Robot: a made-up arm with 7 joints. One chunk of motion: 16 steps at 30 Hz.
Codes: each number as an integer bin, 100 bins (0 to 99) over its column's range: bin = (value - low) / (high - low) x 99, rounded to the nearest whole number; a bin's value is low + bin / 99 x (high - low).
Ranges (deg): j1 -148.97..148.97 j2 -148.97..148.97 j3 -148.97..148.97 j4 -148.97..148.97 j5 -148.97..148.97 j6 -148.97..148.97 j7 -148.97..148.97
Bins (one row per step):
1: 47 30 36 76 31 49 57
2: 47 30 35 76 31 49 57
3: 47 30 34 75 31 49 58
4: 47 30 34 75 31 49 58
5: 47 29 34 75 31 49 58
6: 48 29 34 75 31 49 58
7: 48 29 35 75 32 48 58
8: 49 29 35 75 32 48 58
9: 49 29 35 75 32 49 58
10: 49 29 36 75 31 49 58
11: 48 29 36 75 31 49 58
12: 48 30 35 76 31 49 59
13: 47 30 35 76 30 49 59
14: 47 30 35 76 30 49 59
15: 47 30 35 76 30 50 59
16: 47 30 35 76 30 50 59
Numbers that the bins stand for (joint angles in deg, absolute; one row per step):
1: -7.52 -58.69 -40.63 79.75 -55.68 -1.50 22.57
2: -7.52 -58.69 -43.64 79.75 -55.68 -1.50 22.57
3: -7.52 -58.69 -46.65 76.74 -55.68 -1.50 25.58
4: -7.52 -58.69 -46.65 76.74 -55.68 -1.50 25.58
5: -7.52 -61.69 -46.65 76.74 -55.68 -1.50 25.58
6: -4.51 -61.69 -46.65 76.74 -55.68 -1.50 25.58
7: -4.51 -61.69 -43.64 76.74 -52.67 -4.51 25.58
8: -1.50 -61.69 -43.64 76.74 -52.67 -4.51 25.58
9: -1.50 -61.69 -43.64 76.74 -52.67 -1.50 25.58
10: -1.50 -61.69 -40.63 76.74 -55.68 -1.50 25.58
11: -4.51 -61.69 -40.63 76.74 -55.68 -1.50 25.58
12: -4.51 -58.69 -43.64 79.75 -55.68 -1.50 28.59
13: -7.52 -58.69 -43.64 79.75 -58.69 -1.50 28.59
14: -7.52 -58.69 -43.64 79.75 -58.69 -1.50 28.59
15: -7.52 -58.69 -43.64 79.75 -58.69 1.50 28.59
16: -7.52 -58.69 -43.64 79.75 -58.69 1.50 28.59

